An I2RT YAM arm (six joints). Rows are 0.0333 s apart.
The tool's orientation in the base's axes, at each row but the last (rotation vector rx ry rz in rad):
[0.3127 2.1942 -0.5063]
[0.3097 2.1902 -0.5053]
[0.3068 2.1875 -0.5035]
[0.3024 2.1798 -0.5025]
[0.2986 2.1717 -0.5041]
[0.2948 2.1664 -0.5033]
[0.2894 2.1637 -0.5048]
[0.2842 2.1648 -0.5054]
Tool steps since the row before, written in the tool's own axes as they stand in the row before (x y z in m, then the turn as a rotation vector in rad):
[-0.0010 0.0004 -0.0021 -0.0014 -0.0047 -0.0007]
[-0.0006 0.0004 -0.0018 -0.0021 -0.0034 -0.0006]
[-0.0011 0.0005 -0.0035 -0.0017 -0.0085 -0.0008]
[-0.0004 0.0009 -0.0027 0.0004 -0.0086 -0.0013]
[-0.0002 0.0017 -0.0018 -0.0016 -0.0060 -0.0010]
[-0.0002 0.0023 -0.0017 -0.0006 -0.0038 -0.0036]
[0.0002 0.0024 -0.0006 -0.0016 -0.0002 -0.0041]
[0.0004 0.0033 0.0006 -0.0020 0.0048 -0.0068]
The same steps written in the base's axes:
[-0.0007 0.0013 0.0019 -0.0014 -0.0039 0.0027]
[-0.0007 0.0012 0.0014 -0.0004 -0.0028 0.0028]
[-0.0016 0.0020 0.0027 -0.0028 -0.0073 0.0039]
[-0.0013 0.0020 0.0016 -0.0044 -0.0070 0.0025]
[-0.0005 0.0023 0.0007 -0.0020 -0.0049 0.0033]
[-0.0002 0.0028 0.0005 -0.0036 -0.0018 0.0034]
[0.0004 0.0024 -0.0004 -0.0020 0.0016 0.0035]
[0.0014 0.0027 -0.0015 -0.0018 0.0073 0.0041]

